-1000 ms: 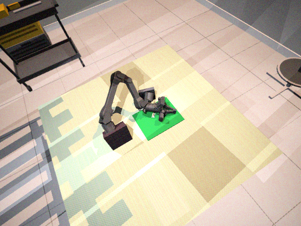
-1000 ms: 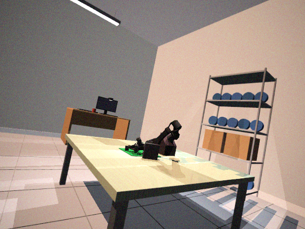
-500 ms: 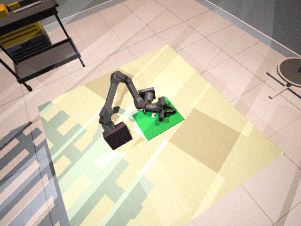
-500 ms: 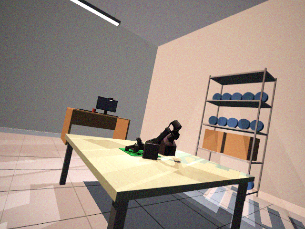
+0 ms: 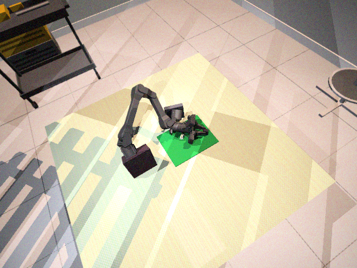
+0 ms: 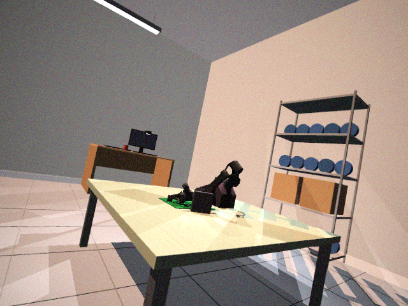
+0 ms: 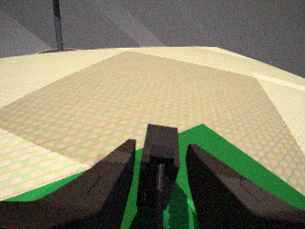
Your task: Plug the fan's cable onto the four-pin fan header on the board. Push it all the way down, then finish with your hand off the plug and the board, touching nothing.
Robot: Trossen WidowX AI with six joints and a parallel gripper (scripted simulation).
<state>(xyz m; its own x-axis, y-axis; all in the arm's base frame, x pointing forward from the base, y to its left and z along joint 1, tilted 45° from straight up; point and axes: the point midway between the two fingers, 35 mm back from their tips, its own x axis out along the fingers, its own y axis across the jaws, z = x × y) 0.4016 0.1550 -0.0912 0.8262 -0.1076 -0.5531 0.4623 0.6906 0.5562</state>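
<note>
The dark fan plug is 1 cm below my gripper tip. The rest, counted from my gripper tip: fan header (14 cm behind, 4 cm to the left, 4 cm below); then green board (12 cm behind, 2 cm to the left, 5 cm below); then dark fan block (13 cm behind, 19 cm to the left, 2 cm above).
</note>
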